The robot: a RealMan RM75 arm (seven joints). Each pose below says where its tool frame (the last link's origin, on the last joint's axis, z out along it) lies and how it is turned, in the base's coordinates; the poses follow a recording.
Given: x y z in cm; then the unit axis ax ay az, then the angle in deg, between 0 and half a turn.
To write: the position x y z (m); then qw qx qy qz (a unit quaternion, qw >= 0). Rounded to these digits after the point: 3 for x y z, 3 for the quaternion.
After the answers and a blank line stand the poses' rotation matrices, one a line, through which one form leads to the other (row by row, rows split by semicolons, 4 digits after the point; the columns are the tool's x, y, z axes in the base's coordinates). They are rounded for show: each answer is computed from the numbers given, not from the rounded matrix.
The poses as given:
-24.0 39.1 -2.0 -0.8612 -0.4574 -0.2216 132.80
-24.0 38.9 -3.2 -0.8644 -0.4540 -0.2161 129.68
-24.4 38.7 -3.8 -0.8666 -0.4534 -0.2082 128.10
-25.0 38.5 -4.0 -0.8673 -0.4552 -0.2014 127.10
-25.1 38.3 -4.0 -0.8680 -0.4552 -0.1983 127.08
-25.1 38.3 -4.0 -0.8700 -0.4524 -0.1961 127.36
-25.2 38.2 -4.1 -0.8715 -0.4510 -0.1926 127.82
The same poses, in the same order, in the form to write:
-0.240 0.391 -0.020 0.400 -0.789 -0.419 -0.203
-0.240 0.389 -0.032 0.425 -0.782 -0.411 -0.196
-0.244 0.387 -0.038 0.438 -0.779 -0.408 -0.187
-0.250 0.385 -0.040 0.445 -0.777 -0.408 -0.180
-0.251 0.383 -0.040 0.446 -0.777 -0.408 -0.178
-0.251 0.383 -0.040 0.443 -0.780 -0.405 -0.176
-0.252 0.382 -0.041 0.440 -0.783 -0.405 -0.173

0.5662 0.8242 -0.0151; 0.4990 -0.3281 0.8021; 0.6561 -0.4617 -0.5970
0.5858 0.8093 -0.0433; 0.4767 -0.3008 0.8260; 0.6555 -0.5045 -0.5620
0.5975 0.7993 -0.0650; 0.4716 -0.2846 0.8346; 0.6486 -0.5293 -0.5469
0.6028 0.7936 -0.0830; 0.4723 -0.2710 0.8387; 0.6431 -0.5448 -0.5382
0.6048 0.7916 -0.0872; 0.4752 -0.2708 0.8372; 0.6391 -0.5478 -0.5399
0.6094 0.7883 -0.0855; 0.4765 -0.2780 0.8340; 0.6337 -0.5490 -0.5450
0.6120 0.7862 -0.0855; 0.4819 -0.2851 0.8286; 0.6270 -0.5483 -0.5533

